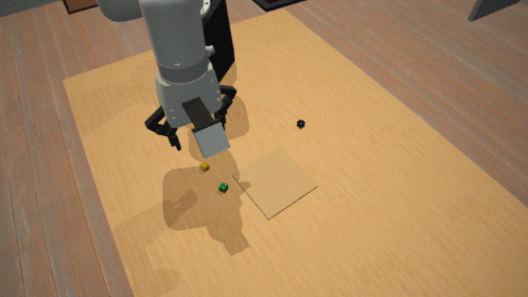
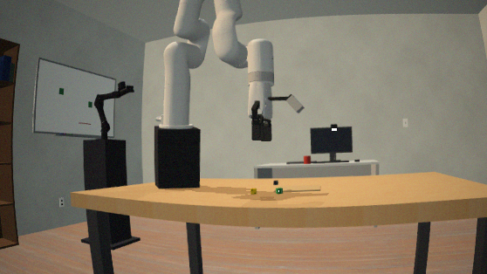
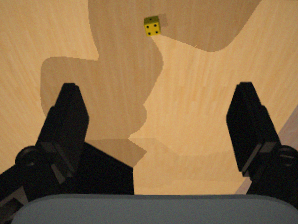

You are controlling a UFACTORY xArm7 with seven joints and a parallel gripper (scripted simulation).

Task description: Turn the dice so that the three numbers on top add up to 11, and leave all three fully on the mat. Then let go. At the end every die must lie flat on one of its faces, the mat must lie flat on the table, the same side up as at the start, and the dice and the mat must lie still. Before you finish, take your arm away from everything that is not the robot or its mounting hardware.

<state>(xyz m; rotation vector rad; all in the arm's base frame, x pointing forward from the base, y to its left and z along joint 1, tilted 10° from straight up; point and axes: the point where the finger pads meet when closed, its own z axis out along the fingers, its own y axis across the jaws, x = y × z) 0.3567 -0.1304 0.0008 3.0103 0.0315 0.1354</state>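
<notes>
Now: hand 150 mm above the yellow die and 30 mm past it. Round my hand: black die 280 mm to the left, 150 mm below, 30 mm behind; green die 150 mm below, 40 mm ahead, 20 mm to the left; tan mat 160 mm below, 130 mm to the left, 80 mm ahead.
</notes>
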